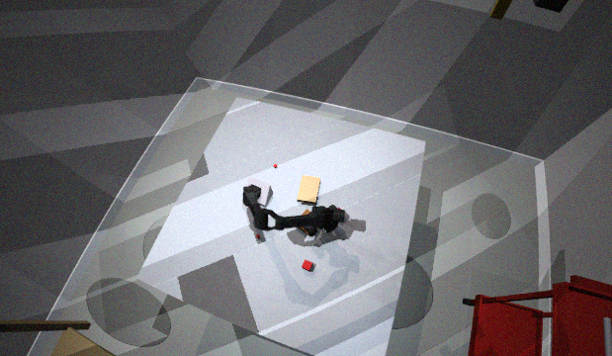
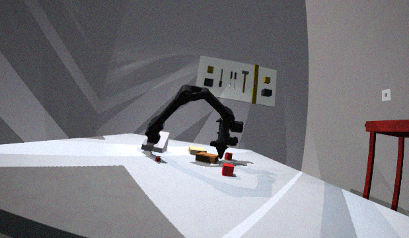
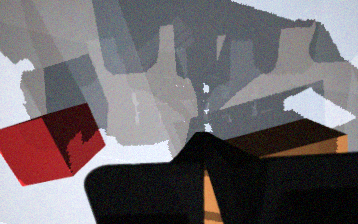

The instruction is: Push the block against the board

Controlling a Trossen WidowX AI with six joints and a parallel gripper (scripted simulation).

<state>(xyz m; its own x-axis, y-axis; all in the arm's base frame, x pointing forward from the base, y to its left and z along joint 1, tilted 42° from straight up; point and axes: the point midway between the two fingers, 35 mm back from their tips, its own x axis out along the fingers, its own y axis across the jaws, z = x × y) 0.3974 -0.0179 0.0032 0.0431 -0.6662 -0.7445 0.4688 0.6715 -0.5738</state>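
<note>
The orange square block lies 7 cm behind my gripper tip and 2 cm to the right of it. Also, from my gripper tip: tan board (15 cm behind, 16 cm to the left).
</note>
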